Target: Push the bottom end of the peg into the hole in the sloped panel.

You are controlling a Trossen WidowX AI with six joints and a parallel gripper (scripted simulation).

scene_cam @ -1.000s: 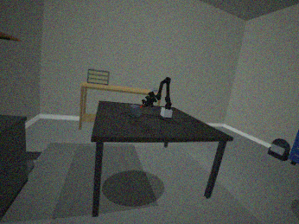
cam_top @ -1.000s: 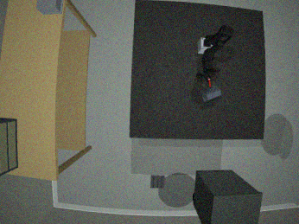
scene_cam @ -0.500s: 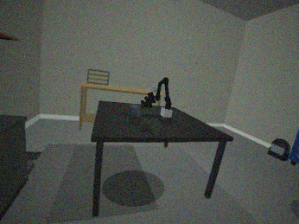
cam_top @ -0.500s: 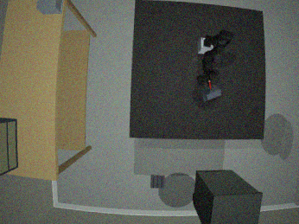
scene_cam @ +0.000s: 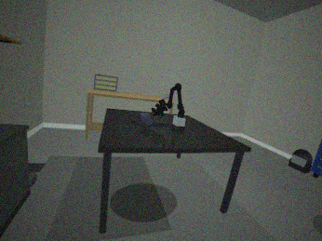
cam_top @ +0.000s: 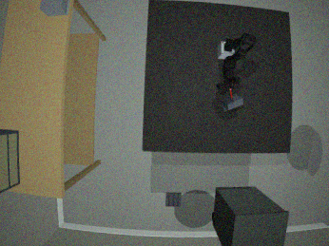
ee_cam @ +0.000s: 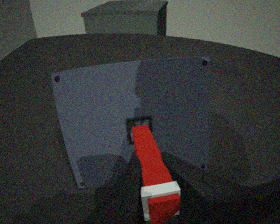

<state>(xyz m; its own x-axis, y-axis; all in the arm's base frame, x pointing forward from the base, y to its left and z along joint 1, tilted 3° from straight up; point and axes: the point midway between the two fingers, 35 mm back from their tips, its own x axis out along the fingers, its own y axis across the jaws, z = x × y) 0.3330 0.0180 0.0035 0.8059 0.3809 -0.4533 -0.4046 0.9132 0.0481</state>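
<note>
Right now my gripper tip is 60 mm short of the sloped panel, 40 mm above it and 30 mm to the right of it. Also, from my gripper tip: red peg: 10 mm to the right, 10 mm behind, 10 mm above.
</note>
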